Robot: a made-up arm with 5 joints.
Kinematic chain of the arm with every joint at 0, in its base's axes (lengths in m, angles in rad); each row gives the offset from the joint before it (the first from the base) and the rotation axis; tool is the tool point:
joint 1: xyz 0 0 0.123 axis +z
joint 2: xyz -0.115 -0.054 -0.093 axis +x
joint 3: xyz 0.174 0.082 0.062 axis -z
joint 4: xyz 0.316 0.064 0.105 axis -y
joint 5: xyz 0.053 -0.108 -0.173 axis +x
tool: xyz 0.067 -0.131 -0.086
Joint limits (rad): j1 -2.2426..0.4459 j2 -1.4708..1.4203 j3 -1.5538..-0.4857 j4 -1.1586..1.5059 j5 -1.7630..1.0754
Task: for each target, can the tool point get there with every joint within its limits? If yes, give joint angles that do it. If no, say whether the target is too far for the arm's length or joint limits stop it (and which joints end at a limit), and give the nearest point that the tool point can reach.
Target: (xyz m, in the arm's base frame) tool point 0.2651 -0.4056 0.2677
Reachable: yes | joints -1.7464 0.3352 -1.2423 0.0032 -1.2994
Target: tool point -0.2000 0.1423 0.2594
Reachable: no: joint limits stop it (at a limit: joint 1, joint 3, joint 5) | nearest point -0.0071 0.2315 0.2571 | short by 0.213 m
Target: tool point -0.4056 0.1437 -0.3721
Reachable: no: joint limits stop it (at a limit: joint 1, joint 2) | nearest point -0.2447 0.0125 -0.3603 | short by 0.208 m
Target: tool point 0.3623 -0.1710 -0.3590
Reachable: yes | joints -0.7361 -0.7781 -0.9175 0.0284 0.8390
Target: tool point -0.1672 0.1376 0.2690
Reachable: no: joint limits stop it (at a limit: joint 1, joint 3, joint 5) | nearest point 0.0005 0.2153 0.2669 | short by 0.185 m
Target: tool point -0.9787 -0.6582 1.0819
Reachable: no: too far | nearest point -0.4990 -0.3356 0.5773 | short by 0.767 m
